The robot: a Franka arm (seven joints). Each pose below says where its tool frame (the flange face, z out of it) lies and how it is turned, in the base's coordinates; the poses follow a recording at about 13 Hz.
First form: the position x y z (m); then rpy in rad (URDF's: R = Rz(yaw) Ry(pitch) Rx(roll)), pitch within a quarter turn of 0, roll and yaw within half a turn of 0.
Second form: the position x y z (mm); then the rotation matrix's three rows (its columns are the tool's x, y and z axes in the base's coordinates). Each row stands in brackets. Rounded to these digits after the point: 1 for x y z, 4 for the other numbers.
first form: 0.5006, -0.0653, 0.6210, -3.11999, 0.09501, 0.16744
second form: [500.6, -65.3, 621.0], [[0.9816, 0.1646, -0.0971], [0.1659, -0.9861, 0.0055], [-0.0949, -0.0215, -0.9953]]
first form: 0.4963, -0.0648, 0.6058, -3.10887, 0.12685, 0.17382
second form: [496.3, -64.8, 605.8], [[0.9770, 0.1688, -0.1302], [0.1716, -0.9851, 0.0104], [-0.1265, -0.0325, -0.9914]]
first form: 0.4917, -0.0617, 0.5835, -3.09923, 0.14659, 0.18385
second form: [491.7, -61.7, 583.5], [[0.9726, 0.1766, -0.1512], [0.1809, -0.9834, 0.0150], [-0.1461, -0.0419, -0.9884]]
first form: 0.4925, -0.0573, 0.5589, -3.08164, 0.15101, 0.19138
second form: [492.5, -57.3, 558.9], [[0.9706, 0.1810, -0.1588], [0.1880, -0.9817, 0.0303], [-0.1504, -0.0592, -0.9868]]
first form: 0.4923, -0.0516, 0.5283, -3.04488, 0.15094, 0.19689
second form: [492.3, -51.6, 528.3], [[0.9695, 0.1805, -0.1657], [0.1934, -0.9789, 0.0654], [-0.1504, -0.0955, -0.9840]]
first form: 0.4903, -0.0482, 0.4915, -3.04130, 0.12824, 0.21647
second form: [490.3, -48.2, 491.5], [[0.9686, 0.2012, -0.1458], [0.2130, -0.9745, 0.0705], [-0.1279, -0.0993, -0.9868]]
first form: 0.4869, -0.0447, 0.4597, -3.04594, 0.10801, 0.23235
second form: [486.9, -44.7, 459.7], [[0.9675, 0.2192, -0.1264], [0.2289, -0.9711, 0.0682], [-0.1078, -0.0950, -0.9896]]
